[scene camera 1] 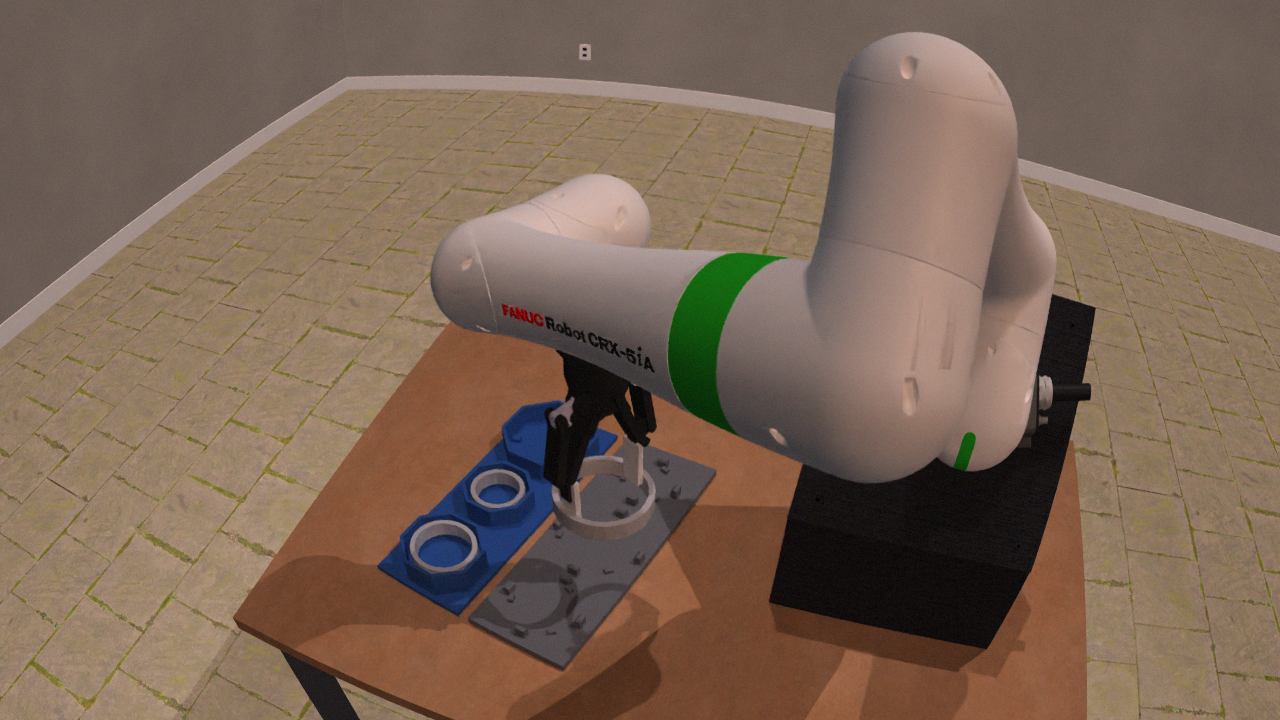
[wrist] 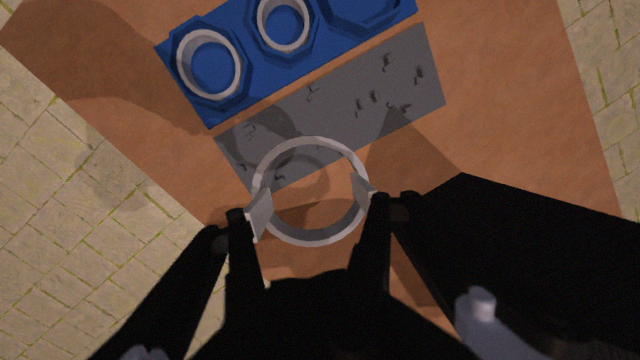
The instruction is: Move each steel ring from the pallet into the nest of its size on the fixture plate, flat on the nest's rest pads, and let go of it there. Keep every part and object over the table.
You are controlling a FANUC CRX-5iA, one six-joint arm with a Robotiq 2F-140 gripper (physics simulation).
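Places are measured from the arm's base along level axes (x ahead, y left, z up), in metres.
Where they show: gripper, fingertip midpoint: (scene camera 1: 603, 497) (wrist: 311, 191).
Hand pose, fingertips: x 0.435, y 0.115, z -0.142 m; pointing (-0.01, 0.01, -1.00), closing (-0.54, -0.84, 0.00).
Each offset is from my fingertips to the top centre of the thing. "spot": to the spot under its first point. Level surfaces: height alone.
My gripper (scene camera 1: 604, 483) (wrist: 311, 191) has its two fingertips inside the large steel ring {dz +0.015, dx +0.000, dy +0.000 m} (scene camera 1: 613, 525) (wrist: 312, 235), pressed outward against its inner wall. It holds the ring about level in the air. In the wrist view the ring overlaps the front left part of the grey fixture plate {dz -0.192, dx +0.036, dy -0.086 m} (scene camera 1: 604, 598) (wrist: 335, 120), which carries small raised pads. The medium ring {spot: dz -0.165, dx +0.228, dy +0.059 m} (scene camera 1: 443, 569) (wrist: 187, 47) sits in the end pocket of the blue pallet (scene camera 1: 514, 541) (wrist: 325, 50). The small ring {spot: dz -0.165, dx +0.195, dy -0.092 m} (scene camera 1: 497, 506) (wrist: 262, 20) sits in its middle pocket. The pallet's large pocket has no ring in its visible part.
The pallet and the plate lie side by side on the brown table {dz -0.204 m} (scene camera 1: 358, 501) (wrist: 500, 100), with a narrow gap between them. The black robot base (scene camera 1: 904, 555) stands at the right in the scene view. The arm hides the back of the table there.
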